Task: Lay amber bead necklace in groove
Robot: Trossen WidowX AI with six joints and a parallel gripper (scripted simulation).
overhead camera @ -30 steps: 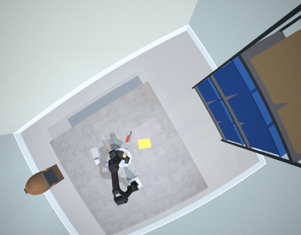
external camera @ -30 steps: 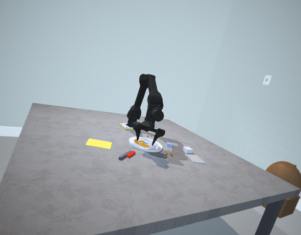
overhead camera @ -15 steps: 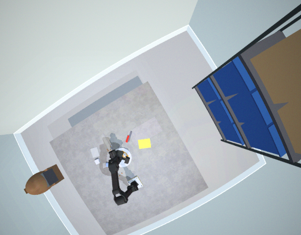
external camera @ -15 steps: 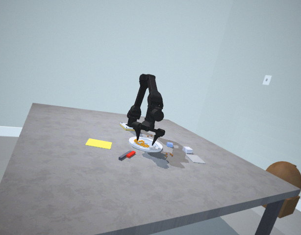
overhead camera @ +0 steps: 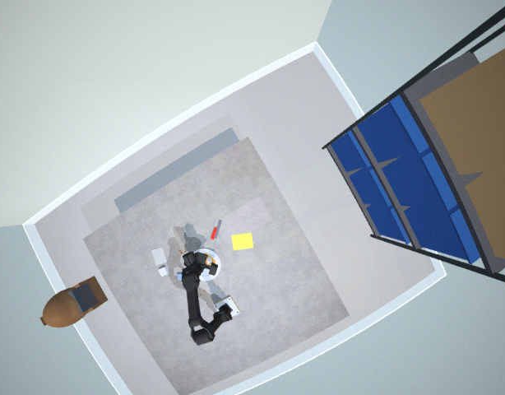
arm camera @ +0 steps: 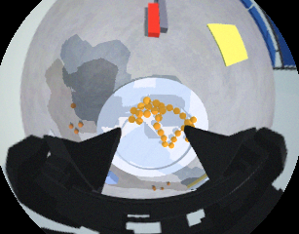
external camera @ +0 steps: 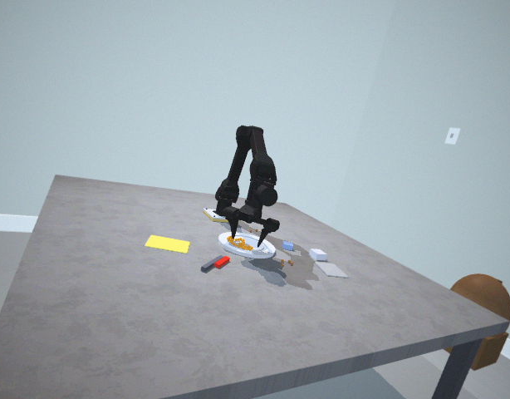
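My gripper tip is 2 cm past the round white bead board, 3 cm to the right of it and 1 cm above it. Round my gripper tip: yellow sheet (6 cm behind, 24 cm to the right, 2 cm below); blue block (2 cm ahead, 19 cm to the left, 1 cm below); grey tool (9 cm ahead, 16 cm to the right, 2 cm below).
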